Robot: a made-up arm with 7 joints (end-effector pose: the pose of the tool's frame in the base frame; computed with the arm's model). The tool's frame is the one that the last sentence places. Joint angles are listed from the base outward.
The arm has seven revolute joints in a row. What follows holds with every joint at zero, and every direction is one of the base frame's.
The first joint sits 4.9 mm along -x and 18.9 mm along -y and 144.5 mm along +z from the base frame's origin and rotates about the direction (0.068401, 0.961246, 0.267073).
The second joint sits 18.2 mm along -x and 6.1 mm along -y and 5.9 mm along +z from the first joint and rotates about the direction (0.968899, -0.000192, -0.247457).
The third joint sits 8.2 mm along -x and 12.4 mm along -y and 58 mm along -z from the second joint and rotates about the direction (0.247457, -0.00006, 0.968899).
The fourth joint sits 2.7 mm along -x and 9.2 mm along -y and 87.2 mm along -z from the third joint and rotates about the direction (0.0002, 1, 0.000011).
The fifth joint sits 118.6 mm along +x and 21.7 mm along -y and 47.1 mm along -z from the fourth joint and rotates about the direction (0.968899, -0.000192, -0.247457).
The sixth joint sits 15.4 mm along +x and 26.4 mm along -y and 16.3 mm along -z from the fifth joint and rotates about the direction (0.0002, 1, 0.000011).
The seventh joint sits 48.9 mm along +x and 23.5 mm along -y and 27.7 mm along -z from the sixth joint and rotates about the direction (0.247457, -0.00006, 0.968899).
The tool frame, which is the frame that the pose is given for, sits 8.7 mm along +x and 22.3 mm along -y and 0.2 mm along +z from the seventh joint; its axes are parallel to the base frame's.
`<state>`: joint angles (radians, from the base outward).
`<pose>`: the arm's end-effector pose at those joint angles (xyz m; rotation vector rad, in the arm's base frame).
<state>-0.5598 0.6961 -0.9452 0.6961 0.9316 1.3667 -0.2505</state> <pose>0.1049 0.1179 -0.1342 2.0947 1.1592 0.1467</pose>
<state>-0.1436 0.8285 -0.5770 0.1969 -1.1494 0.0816 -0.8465</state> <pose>0.0827 -0.0585 -0.1090 -0.6862 0.4164 -0.9003</pose>
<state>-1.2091 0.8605 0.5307 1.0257 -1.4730 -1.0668 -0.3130</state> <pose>0.2373 0.1532 0.1971 -0.6354 -1.8254 0.9959</pose>
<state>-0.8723 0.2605 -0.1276 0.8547 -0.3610 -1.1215 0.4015</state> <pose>0.2577 -0.1258 0.0041 -0.1977 -1.0785 0.3293</pose>
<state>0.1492 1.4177 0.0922 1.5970 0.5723 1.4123 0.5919</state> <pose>-0.1622 0.2423 0.0993 -1.4866 -1.6693 -1.0138</pose>
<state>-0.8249 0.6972 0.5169 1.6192 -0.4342 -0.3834 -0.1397</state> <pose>0.2381 0.0906 -0.0976 -0.1495 0.0394 0.7615</pose>
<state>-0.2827 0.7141 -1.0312 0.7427 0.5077 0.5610 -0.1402</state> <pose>-0.0124 0.1033 -0.1986 1.5837 1.1267 -0.8875</pose>
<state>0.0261 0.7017 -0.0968 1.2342 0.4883 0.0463 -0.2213</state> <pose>-0.1022 0.1330 -0.1765 0.8794 1.4905 -0.3208</pose>
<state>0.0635 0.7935 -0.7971 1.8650 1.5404 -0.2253 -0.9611</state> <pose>-0.1626 0.2274 0.0211 -0.1923 -2.1384 1.4284</pose>
